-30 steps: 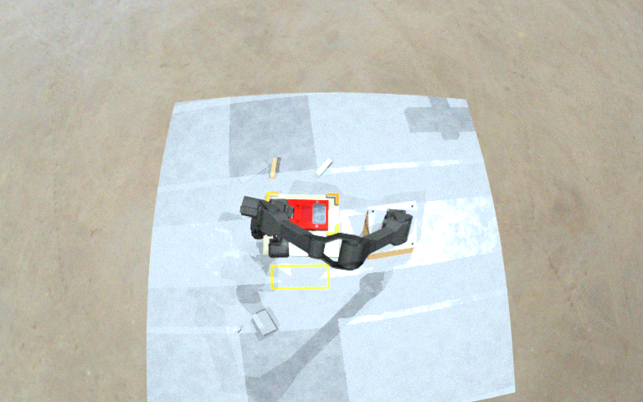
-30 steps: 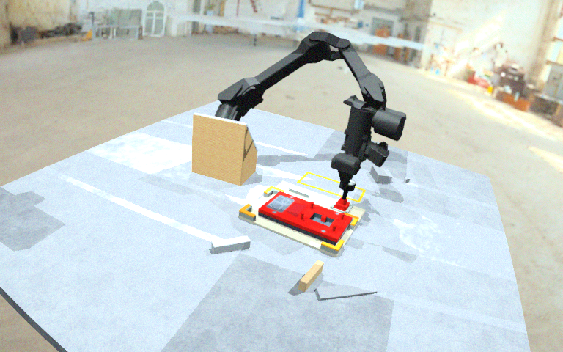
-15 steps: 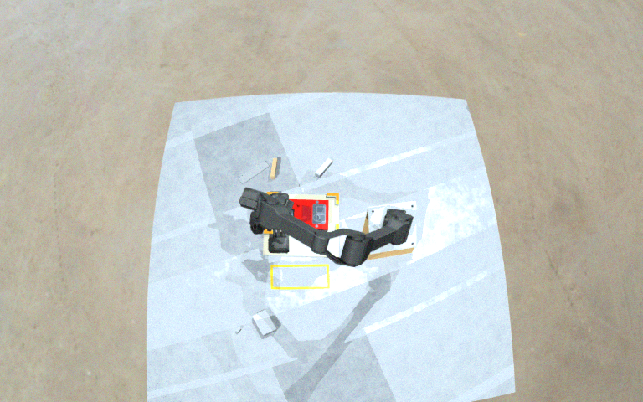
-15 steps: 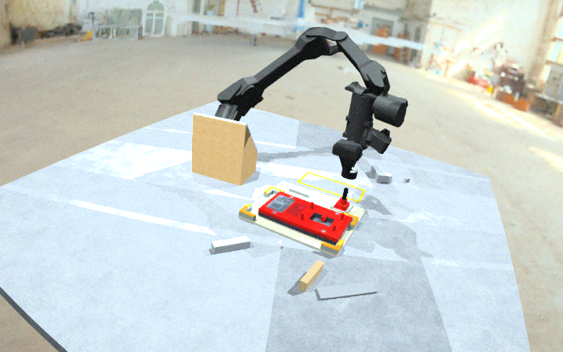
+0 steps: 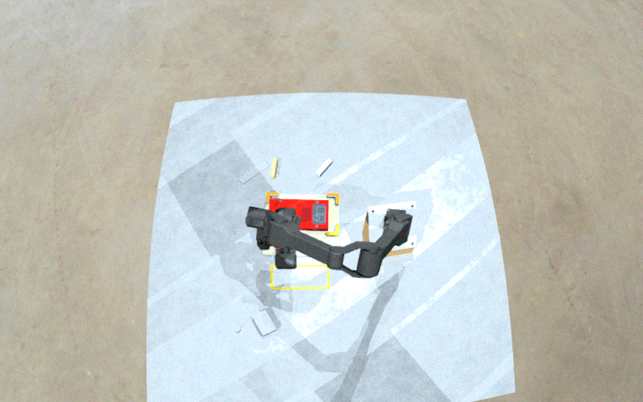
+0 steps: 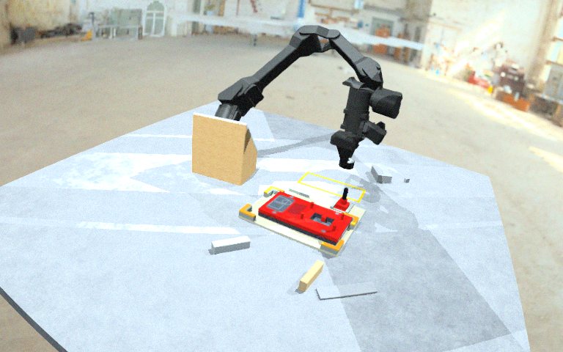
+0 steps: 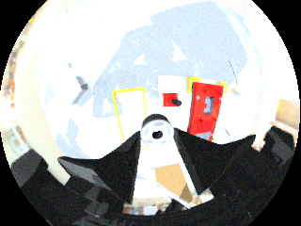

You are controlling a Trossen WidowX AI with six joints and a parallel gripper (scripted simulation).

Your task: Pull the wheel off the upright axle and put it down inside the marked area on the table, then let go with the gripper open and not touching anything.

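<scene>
Now: gripper tip 3 cm short of the axle, 5 cm to the left of it and 7 cm above it. Also, from my gripper tip: grey wedge: 8 cm ahead, 23 cm to the left, 9 cm below; then grey wheel: right at my gripper tip; then wooden block: 6 cm ahead, 35 cm to the right, 9 cm below.
</scene>
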